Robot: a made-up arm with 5 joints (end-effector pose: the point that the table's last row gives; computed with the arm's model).
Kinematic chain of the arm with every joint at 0, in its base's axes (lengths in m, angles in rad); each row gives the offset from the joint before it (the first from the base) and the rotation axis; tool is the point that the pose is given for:
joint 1: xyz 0 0 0.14 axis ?
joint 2: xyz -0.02 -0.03 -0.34 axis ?
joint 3: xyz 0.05 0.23 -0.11 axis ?
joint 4: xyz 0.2 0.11 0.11 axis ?
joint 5: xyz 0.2 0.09 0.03 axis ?
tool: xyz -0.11 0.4 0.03
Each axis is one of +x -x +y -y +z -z.
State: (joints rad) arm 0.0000 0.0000 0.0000 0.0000 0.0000
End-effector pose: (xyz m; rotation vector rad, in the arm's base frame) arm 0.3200 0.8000 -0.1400 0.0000 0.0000 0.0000
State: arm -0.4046 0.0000 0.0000 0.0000 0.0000
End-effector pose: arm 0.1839 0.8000 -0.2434 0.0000 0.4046 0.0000
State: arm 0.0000 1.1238 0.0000 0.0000 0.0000
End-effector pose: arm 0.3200 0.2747 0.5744 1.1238 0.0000 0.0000
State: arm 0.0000 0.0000 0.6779 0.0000 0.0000
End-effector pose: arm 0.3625 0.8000 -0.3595 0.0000 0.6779 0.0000
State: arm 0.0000 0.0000 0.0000 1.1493 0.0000
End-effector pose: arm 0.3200 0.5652 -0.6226 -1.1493 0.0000 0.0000
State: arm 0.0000 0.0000 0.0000 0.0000 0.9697
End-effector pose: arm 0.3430 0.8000 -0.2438 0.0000 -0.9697 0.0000
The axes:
joint 1: -y
joint 2: +x
joint 3: +y
joint 4: -x
joint 5: -y

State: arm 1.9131 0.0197 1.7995 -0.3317 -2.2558
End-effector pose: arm 0.8482 0.7550 0.7282 0.1288 2.1227 0.3783
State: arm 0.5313 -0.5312 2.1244 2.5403 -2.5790
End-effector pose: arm -0.0139 -0.2710 -0.6736 1.8914 -0.6560 1.2067
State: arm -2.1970 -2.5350 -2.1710 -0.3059 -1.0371
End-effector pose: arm -0.3179 -0.6732 0.9890 0.3762 0.6168 2.8037
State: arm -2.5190 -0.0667 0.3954 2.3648 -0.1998
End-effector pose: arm -0.6441 -0.0155 0.7065 0.6355 -1.0951 -2.8596
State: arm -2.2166 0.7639 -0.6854 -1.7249 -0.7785
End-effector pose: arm 0.1638 -0.3122 0.1021 2.0339 0.7345 -1.2377
